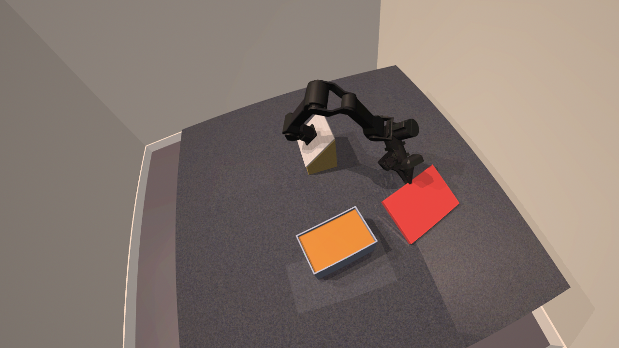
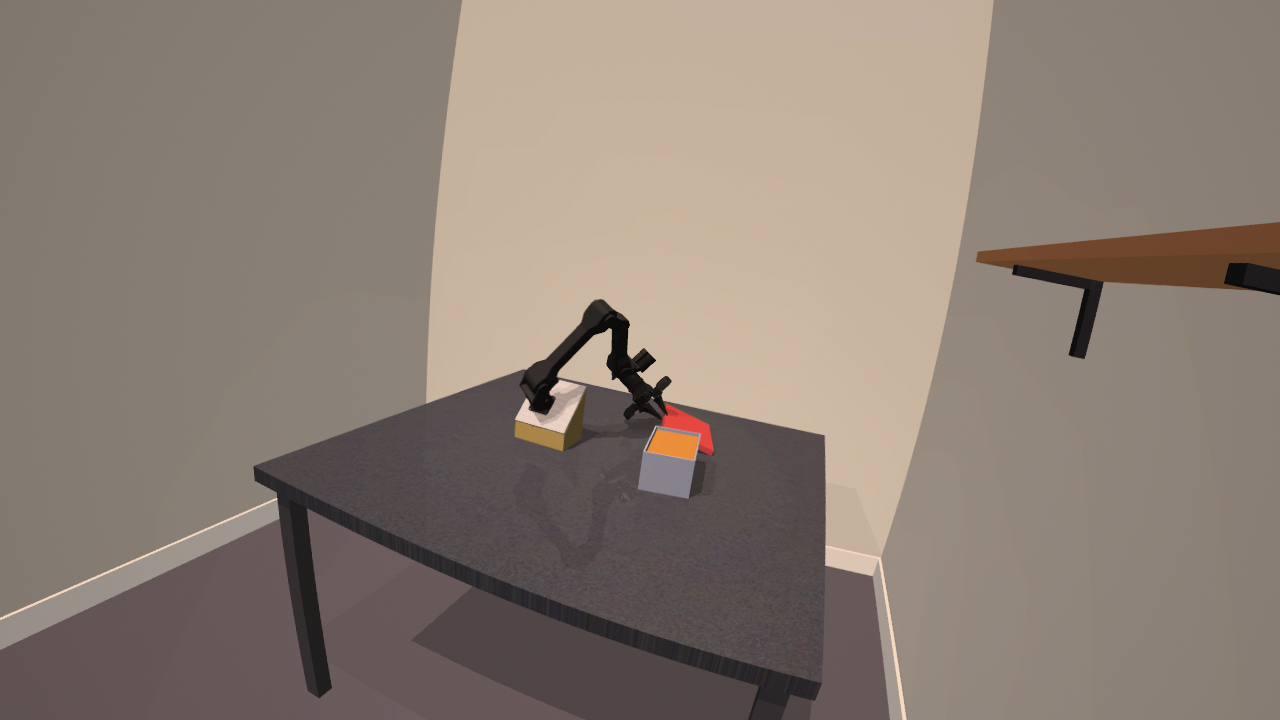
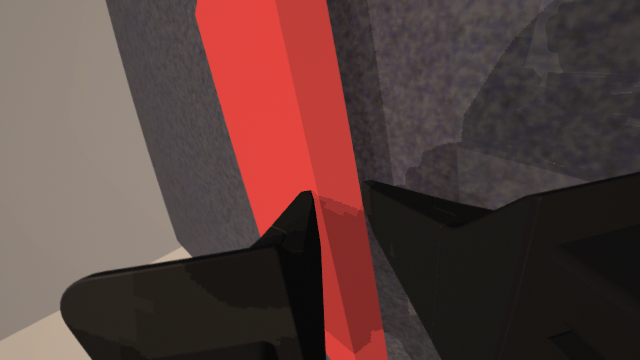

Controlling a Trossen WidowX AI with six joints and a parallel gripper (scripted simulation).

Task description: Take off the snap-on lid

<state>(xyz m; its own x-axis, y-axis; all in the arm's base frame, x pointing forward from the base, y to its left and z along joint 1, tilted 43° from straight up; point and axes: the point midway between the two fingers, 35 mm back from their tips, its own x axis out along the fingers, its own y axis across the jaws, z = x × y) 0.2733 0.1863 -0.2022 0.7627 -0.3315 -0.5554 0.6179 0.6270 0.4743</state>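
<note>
My gripper tip is 70 mm short of the red lid, 20 mm to the right of it and 30 mm above it. The rest, counted from my gripper tip: storage box (120 mm ahead, 300 mm to the right, 10 mm below).
</note>
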